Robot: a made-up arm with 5 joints.
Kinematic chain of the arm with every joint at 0, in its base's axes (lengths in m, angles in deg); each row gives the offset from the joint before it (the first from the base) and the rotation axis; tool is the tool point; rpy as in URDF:
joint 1: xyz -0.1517 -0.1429 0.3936 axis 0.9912 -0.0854 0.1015
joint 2: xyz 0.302 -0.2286 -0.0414 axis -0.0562 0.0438 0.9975
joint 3: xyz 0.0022 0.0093 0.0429 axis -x
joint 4: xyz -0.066 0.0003 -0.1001 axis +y
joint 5: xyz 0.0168 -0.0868 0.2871 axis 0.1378 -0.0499 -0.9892
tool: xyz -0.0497 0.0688 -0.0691 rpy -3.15 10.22 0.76
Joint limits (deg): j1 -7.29..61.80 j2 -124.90..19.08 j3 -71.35..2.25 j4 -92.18..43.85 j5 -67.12..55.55
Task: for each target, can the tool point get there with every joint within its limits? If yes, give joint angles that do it. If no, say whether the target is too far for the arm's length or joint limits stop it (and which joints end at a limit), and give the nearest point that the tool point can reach.
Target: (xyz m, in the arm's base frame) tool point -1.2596 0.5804 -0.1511
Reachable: no: too far | nearest point -0.1234 -0.0760 0.1598 | short by 1.348 m
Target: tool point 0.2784 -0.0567 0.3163
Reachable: yes | joints 20.56 -112.78 -45.32 -69.55 -52.02
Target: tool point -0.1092 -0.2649 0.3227
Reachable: yes | joints 9.26 -14.39 -56.82 -62.92 -12.42
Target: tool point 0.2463 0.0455 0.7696
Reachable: no: joint limits stop it (at a limit: joint 1, joint 3, joint 4) | nearest point 0.2166 -0.0450 0.4830 | short by 0.302 m
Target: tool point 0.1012 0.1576 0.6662
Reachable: no: joint limits stop it (at a limit: joint 1, joint 3, joint 4) | nearest point 0.1383 0.0219 0.4501 | short by 0.258 m
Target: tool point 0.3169 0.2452 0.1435
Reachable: no: joint limits stop it (at a limit: joint 4, joint 5) | nearest point 0.2672 0.0241 0.2952 | short by 0.273 m
